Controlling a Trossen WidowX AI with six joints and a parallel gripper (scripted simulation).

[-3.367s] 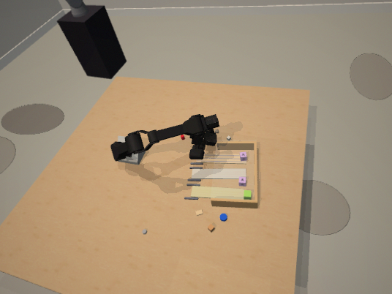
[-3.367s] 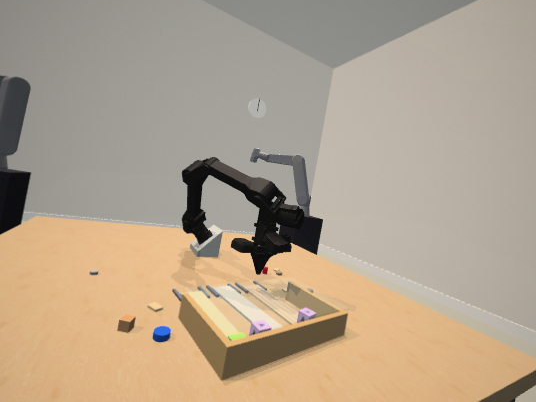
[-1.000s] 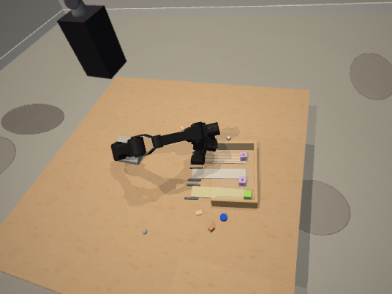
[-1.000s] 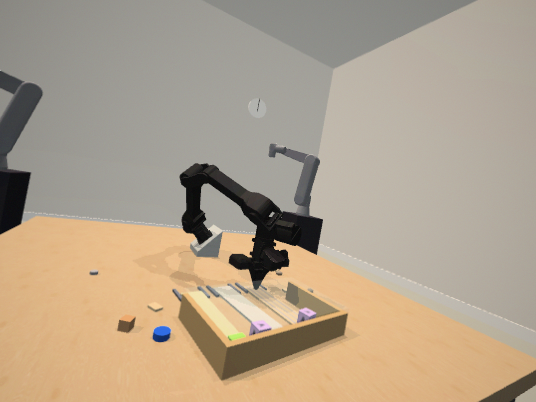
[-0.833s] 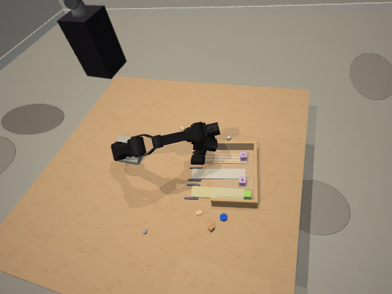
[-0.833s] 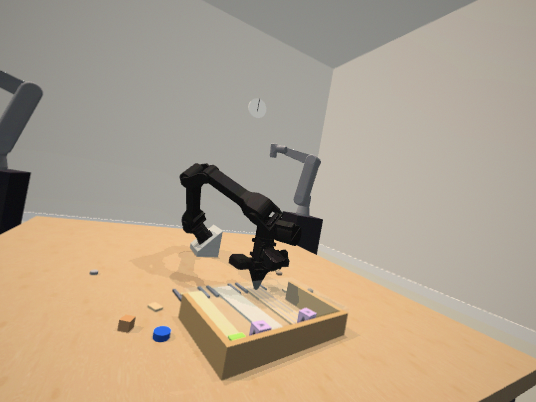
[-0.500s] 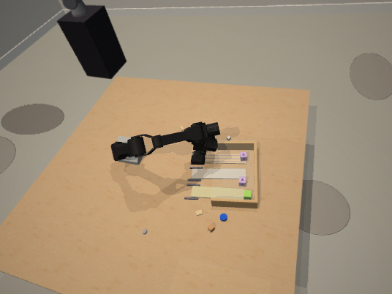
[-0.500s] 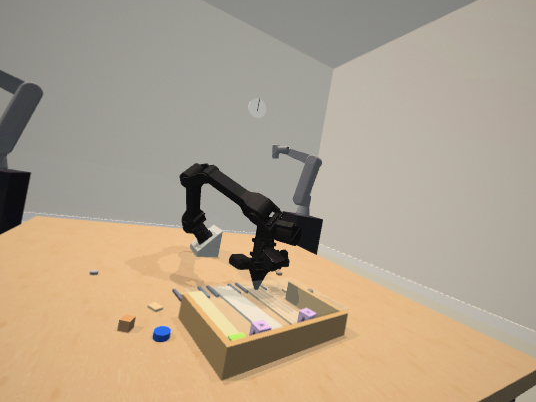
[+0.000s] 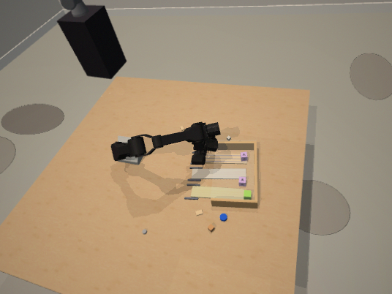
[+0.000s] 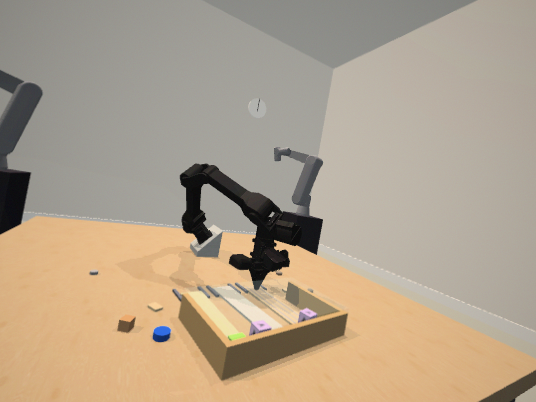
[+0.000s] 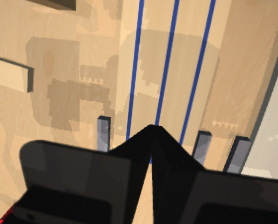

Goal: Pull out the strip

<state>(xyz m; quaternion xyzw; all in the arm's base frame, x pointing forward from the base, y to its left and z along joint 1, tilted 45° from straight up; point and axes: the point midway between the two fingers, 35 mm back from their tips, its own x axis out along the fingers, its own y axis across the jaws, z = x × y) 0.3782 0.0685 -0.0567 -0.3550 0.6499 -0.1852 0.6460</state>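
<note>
My gripper tip is 90 mm short of the blue-lined strip and 20 mm to the right of it. The rest, counted from my gripper tip: red piece (150 mm behind, 100 mm to the left, 10 mm above); then blue disc (270 mm to the right, 190 mm ahead); then white piece (150 mm to the left, 90 mm ahead).
</note>
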